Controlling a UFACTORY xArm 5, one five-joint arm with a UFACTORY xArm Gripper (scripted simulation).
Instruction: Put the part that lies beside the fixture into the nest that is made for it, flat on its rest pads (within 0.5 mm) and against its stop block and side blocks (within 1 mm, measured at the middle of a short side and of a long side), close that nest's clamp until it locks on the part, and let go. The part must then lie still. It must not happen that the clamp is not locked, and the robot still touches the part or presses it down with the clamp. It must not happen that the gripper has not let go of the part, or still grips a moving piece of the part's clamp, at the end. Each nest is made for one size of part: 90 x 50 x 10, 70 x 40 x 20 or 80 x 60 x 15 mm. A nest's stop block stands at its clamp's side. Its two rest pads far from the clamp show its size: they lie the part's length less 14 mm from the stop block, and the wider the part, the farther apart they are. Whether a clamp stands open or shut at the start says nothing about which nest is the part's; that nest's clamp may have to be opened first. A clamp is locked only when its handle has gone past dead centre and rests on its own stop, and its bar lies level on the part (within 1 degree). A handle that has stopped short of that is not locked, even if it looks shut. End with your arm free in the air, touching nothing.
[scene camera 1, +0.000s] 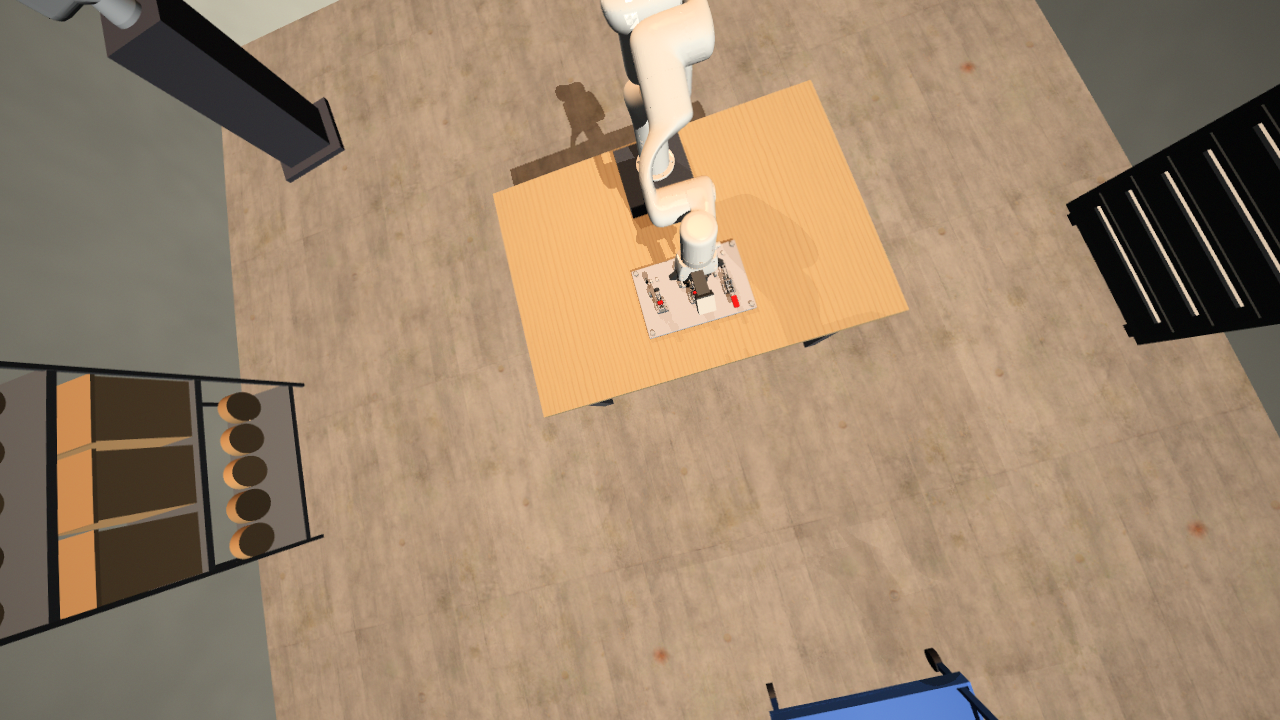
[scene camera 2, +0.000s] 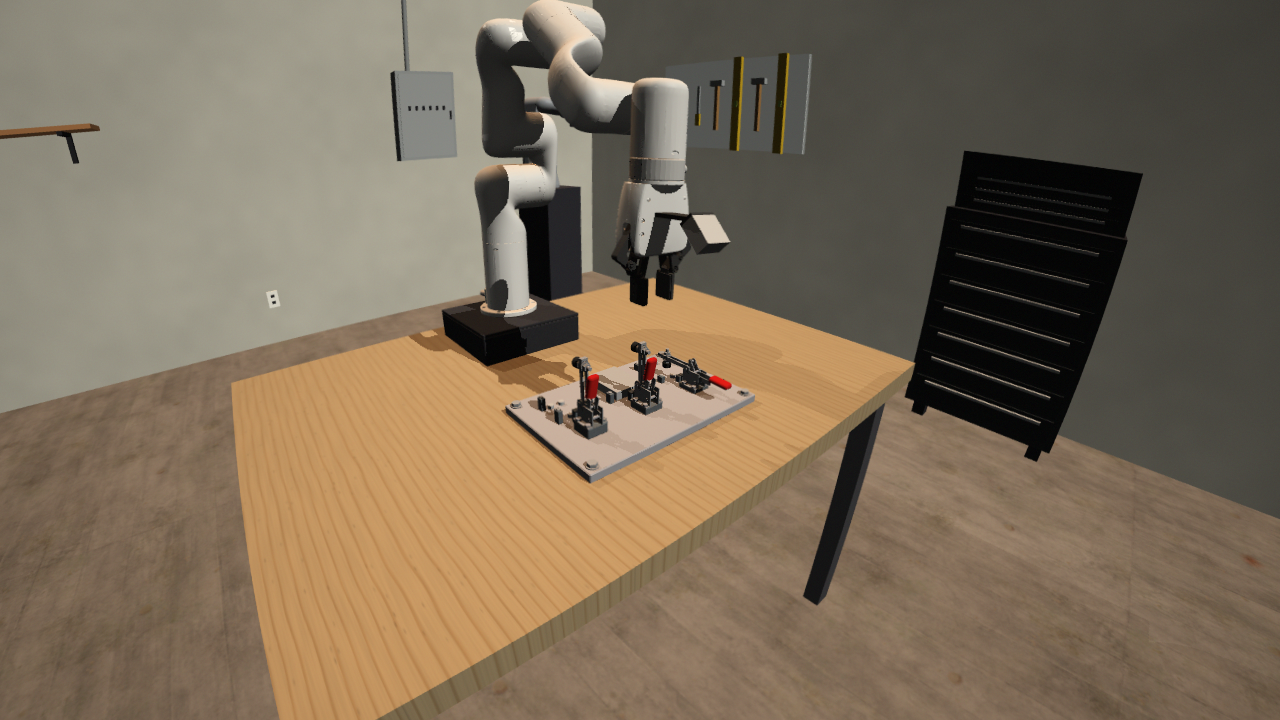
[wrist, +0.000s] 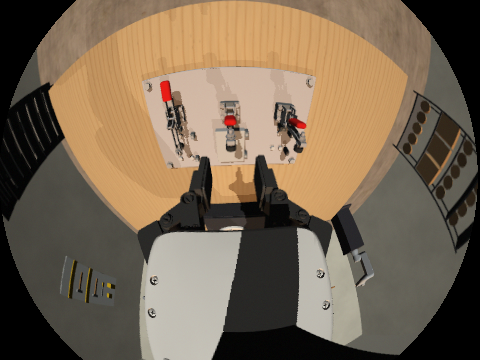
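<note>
My gripper (scene camera 2: 651, 300), (scene camera 1: 695, 279), (wrist: 232, 167). Flat part (scene camera 2: 613, 379), (wrist: 238, 155). Grey fixture plate (scene camera 1: 681, 315), (wrist: 257, 89).
</note>
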